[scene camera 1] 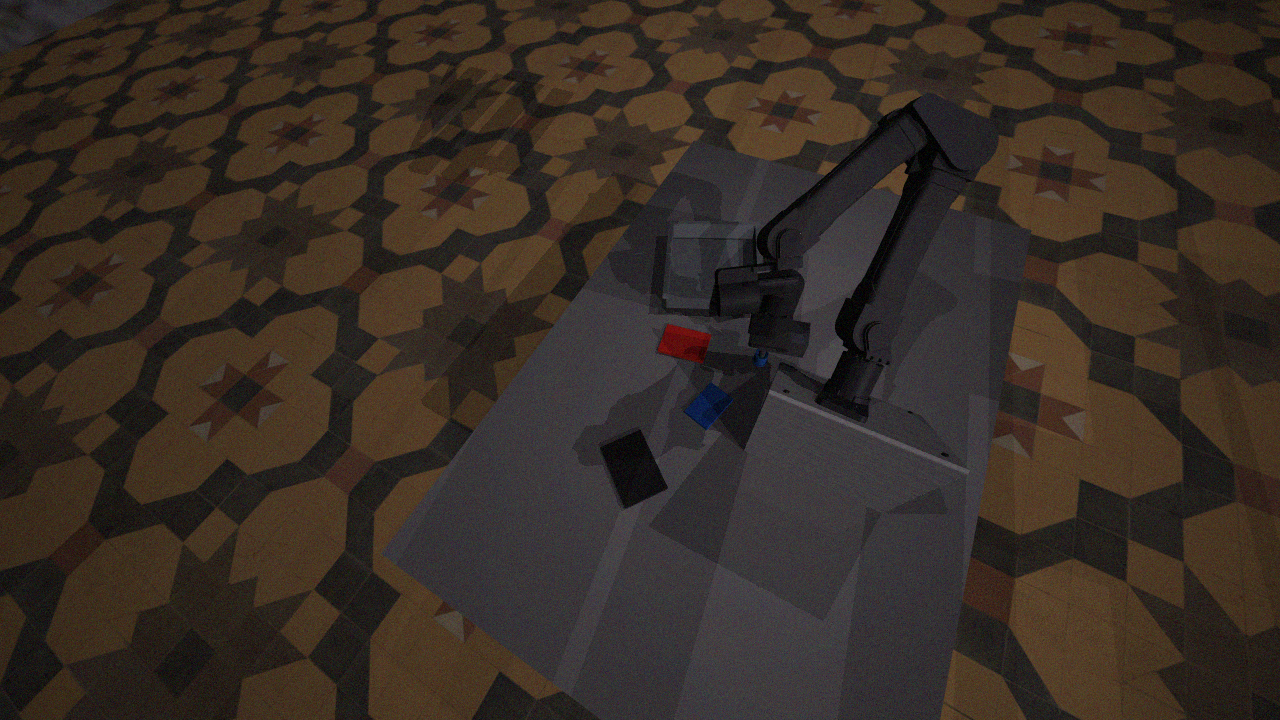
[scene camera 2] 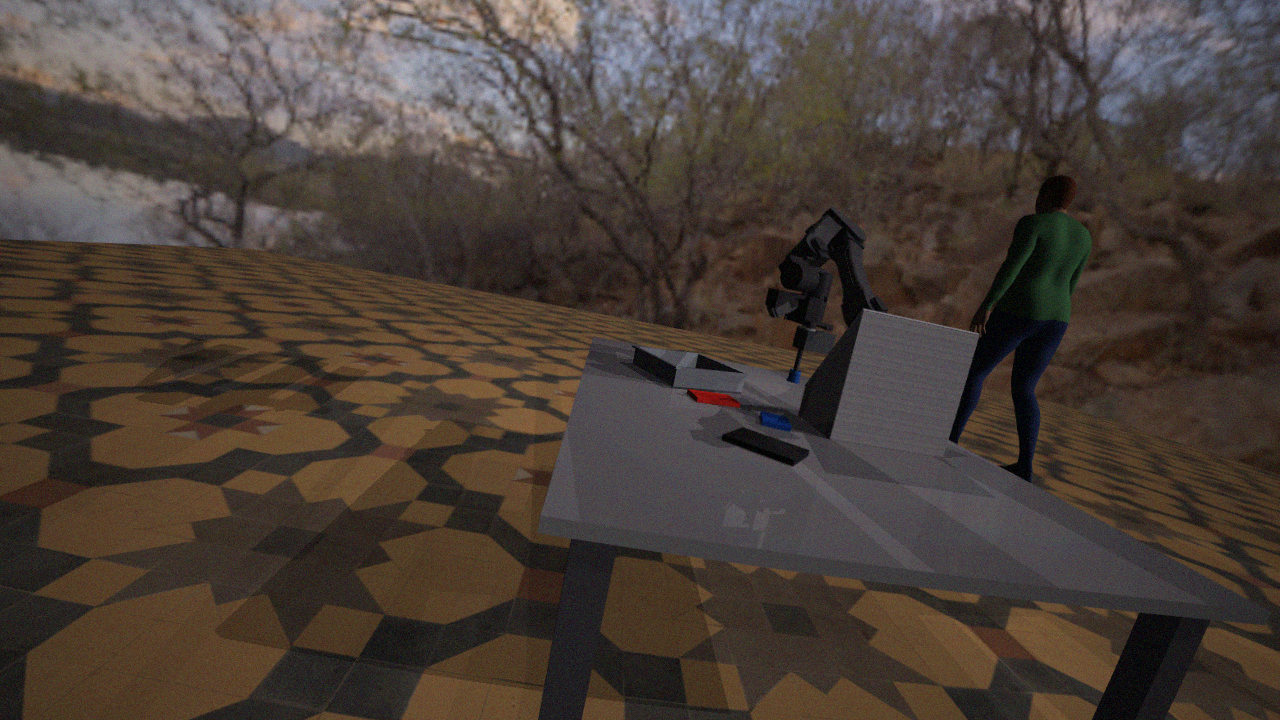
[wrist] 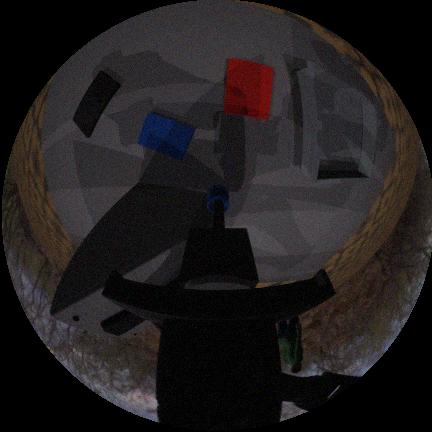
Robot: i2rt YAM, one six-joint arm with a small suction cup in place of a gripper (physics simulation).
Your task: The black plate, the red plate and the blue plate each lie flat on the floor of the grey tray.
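Pixels of known places: hand, tool point: [scene camera 1: 759,360] [scene camera 2: 792,381] [wrist: 217,194]; arm's base, link origin: [scene camera 1: 843,400] [scene camera 2: 880,357] [wrist: 156,298].
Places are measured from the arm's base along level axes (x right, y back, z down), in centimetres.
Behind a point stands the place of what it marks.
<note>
The black plate [scene camera 1: 633,467] {x -23.7, y -27.1, z 16.6 cm} [scene camera 2: 765,445] {x -25.6, y -27.9, z 16.6 cm} [wrist: 96,103] {x -21.4, y -26.7, z 16.6 cm} lies flat on the table, farthest of the plates from the tray. The blue plate [scene camera 1: 708,405] {x -4.8, y -20.8, z 16.6 cm} [scene camera 2: 775,420] {x -6.1, y -21.1, z 16.6 cm} [wrist: 166,135] {x -4.1, y -20.8, z 16.6 cm} lies flat on the table between the black plate and the red plate. The red plate [scene camera 1: 683,342] {x 5.9, y -32.7, z 16.5 cm} [scene camera 2: 713,398] {x 3.4, y -33.0, z 16.5 cm} [wrist: 249,89] {x 6.3, y -31.9, z 16.5 cm} lies flat on the table beside the grey tray [scene camera 1: 713,230] {x 38.1, y -42.2, z 14.7 cm} [scene camera 2: 707,378] {x 17.2, y -33.0, z 14.8 cm} [wrist: 308,125] {x 18.1, y -31.3, z 15.8 cm}. No plate shows in the tray; the arm hides part of it in scene camera 1. My suction cup [scene camera 1: 759,360] [scene camera 2: 793,377] [wrist: 218,198] is open, holds nothing and hangs above the table, apart from the plates.
A light upright panel or box [scene camera 1: 863,429] {x -8.2, y 2.6, z -9.2 cm} [scene camera 2: 904,380] {x -8.5, y 1.9, z 3.0 cm} stands on the table [scene camera 1: 501,537] {x -47.3, y -41.3, z 17.6 cm} [scene camera 2: 662,501] {x -53.0, y -46.4, z 17.5 cm} beside the arm's base, close to the blue plate and the suction cup. A person in a green top [scene camera 2: 1042,268] [wrist: 290,347] stands behind the table.
</note>
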